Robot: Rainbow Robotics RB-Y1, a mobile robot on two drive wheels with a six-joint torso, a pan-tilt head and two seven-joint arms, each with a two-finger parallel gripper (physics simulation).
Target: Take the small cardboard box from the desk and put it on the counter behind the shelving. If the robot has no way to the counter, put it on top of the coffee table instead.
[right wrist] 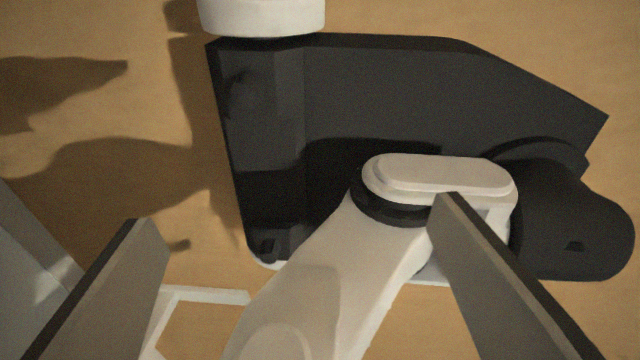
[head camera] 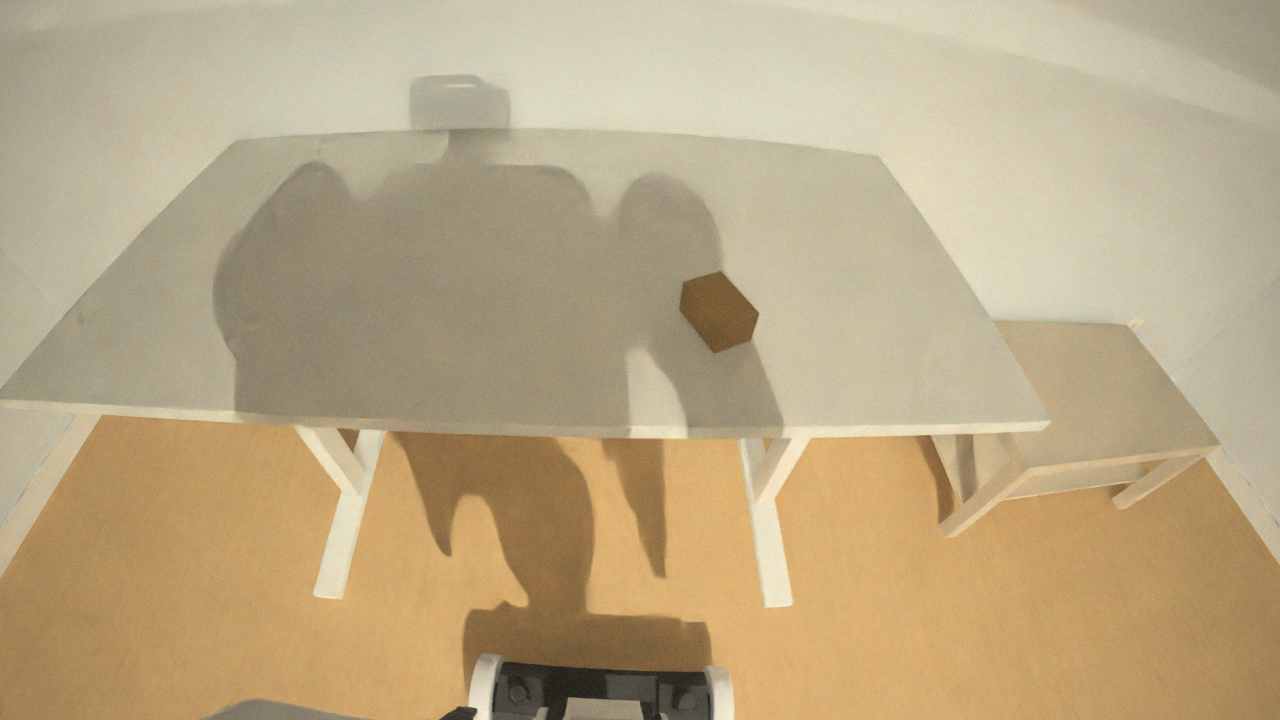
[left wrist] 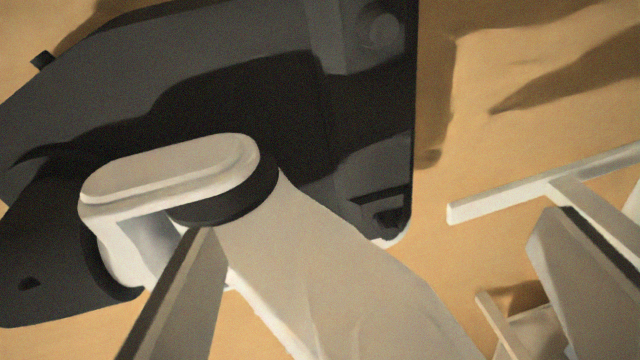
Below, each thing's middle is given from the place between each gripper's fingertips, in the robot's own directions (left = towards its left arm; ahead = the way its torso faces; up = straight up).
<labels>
My left hand is 510 mm short of the small cardboard box (head camera: 722, 316), 430 mm below it and 320 mm to the left of it.
Now: right hand 52 cm short of the small cardboard box, 12 cm to the right of it and 44 cm below it.
</labels>
